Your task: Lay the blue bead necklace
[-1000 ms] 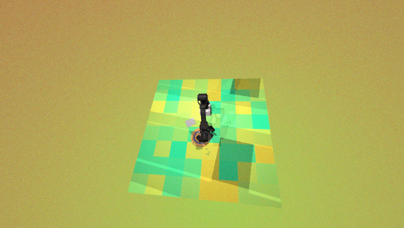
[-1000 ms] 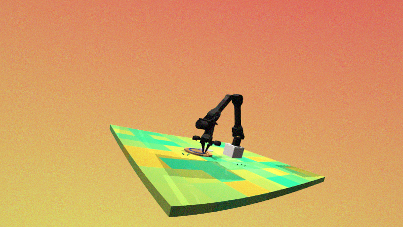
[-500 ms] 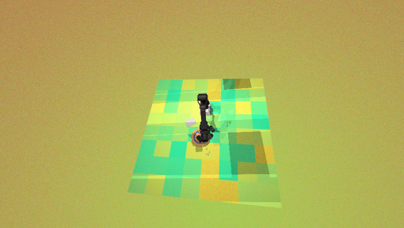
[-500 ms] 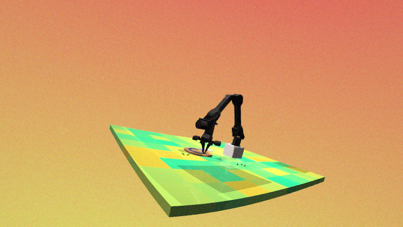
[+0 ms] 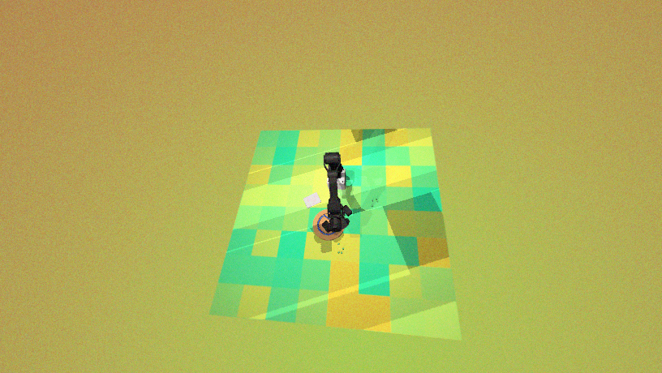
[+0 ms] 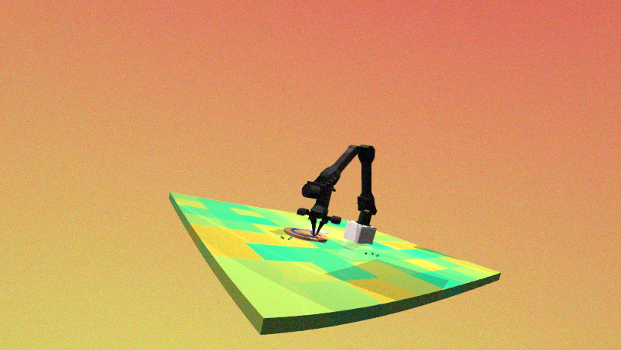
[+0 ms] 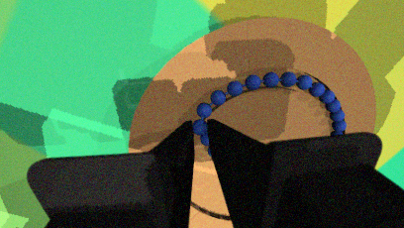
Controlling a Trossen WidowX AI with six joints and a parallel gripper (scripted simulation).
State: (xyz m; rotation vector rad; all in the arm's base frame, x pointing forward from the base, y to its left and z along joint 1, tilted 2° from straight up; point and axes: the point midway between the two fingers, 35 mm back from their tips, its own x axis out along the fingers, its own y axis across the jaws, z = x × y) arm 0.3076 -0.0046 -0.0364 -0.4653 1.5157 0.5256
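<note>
The round bead board lies 6 cm to the right of my gripper tip and 1 cm below it. Round my gripper tip: flat grey piece: 18 cm behind, 17 cm to the right, 2 cm below.
</note>
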